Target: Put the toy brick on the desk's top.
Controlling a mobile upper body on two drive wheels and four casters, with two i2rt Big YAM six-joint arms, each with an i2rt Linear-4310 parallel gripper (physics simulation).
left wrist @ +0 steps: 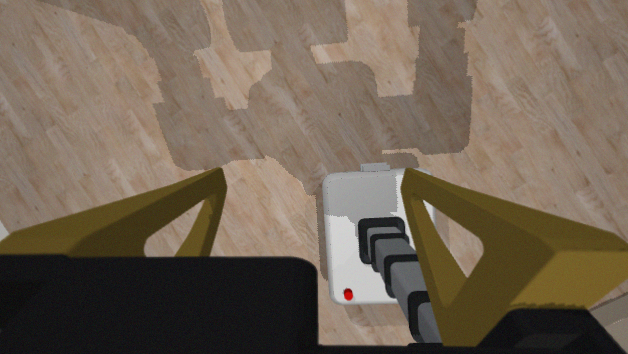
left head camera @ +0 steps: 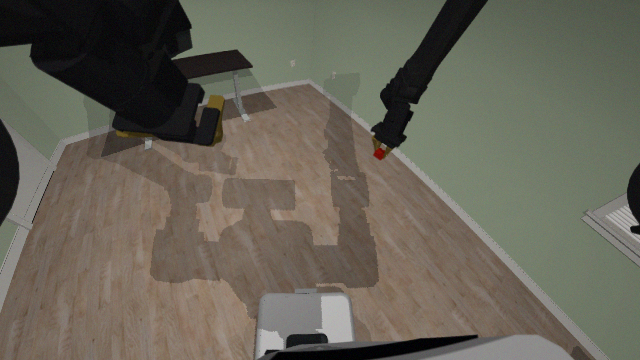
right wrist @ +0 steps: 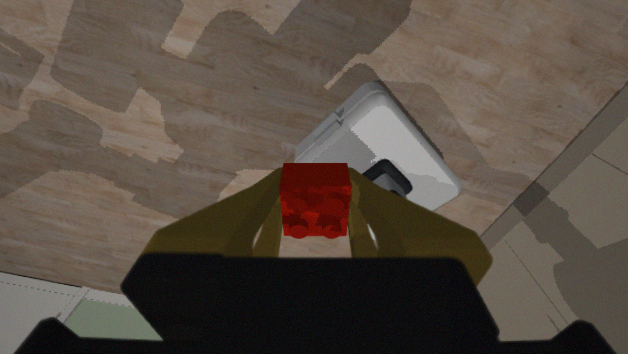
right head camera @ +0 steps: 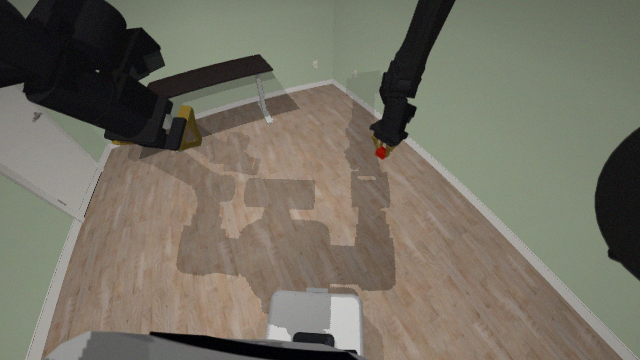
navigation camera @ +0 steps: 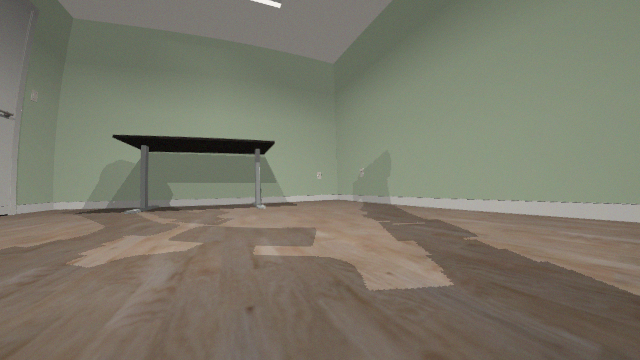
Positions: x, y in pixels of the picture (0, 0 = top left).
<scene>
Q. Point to a red toy brick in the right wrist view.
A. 315, 197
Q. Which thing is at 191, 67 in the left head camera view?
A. A dark desk.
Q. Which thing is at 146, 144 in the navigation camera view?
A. A dark desk.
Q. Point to a dark desk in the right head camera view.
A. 169, 87
</scene>
